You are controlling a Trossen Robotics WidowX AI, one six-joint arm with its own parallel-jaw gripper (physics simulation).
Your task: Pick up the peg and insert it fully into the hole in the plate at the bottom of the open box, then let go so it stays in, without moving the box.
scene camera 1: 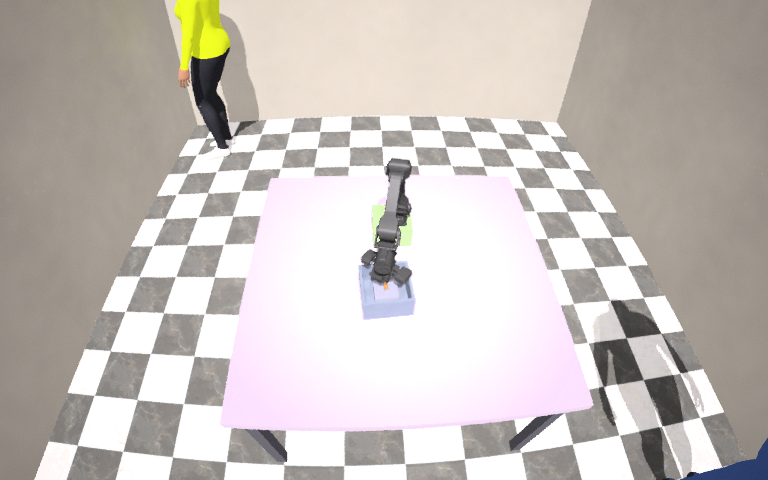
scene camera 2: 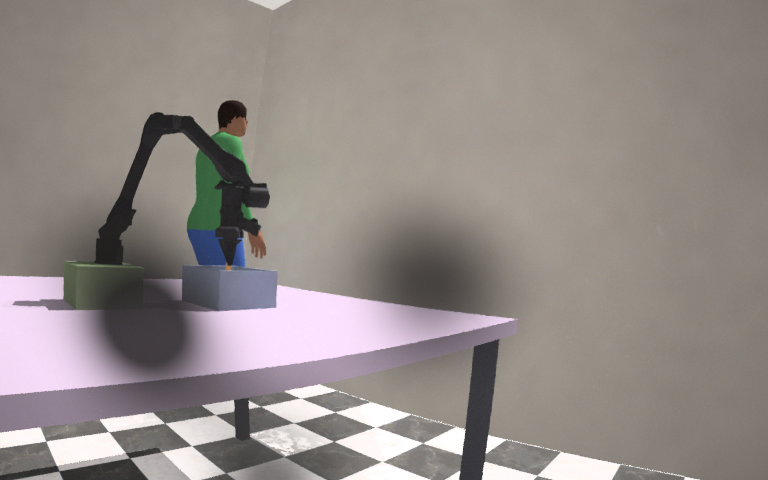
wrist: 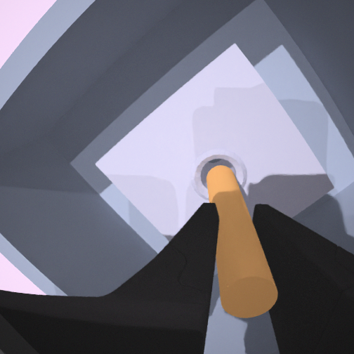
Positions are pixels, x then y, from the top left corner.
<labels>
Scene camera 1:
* blue-grey box: 405, 305
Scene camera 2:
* gripper: 230, 265
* blue-grey box: 214, 287
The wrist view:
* gripper: 233, 215
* blue-grey box: 82, 82
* orange peg: 246, 286
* pale plate: 226, 111
</labels>
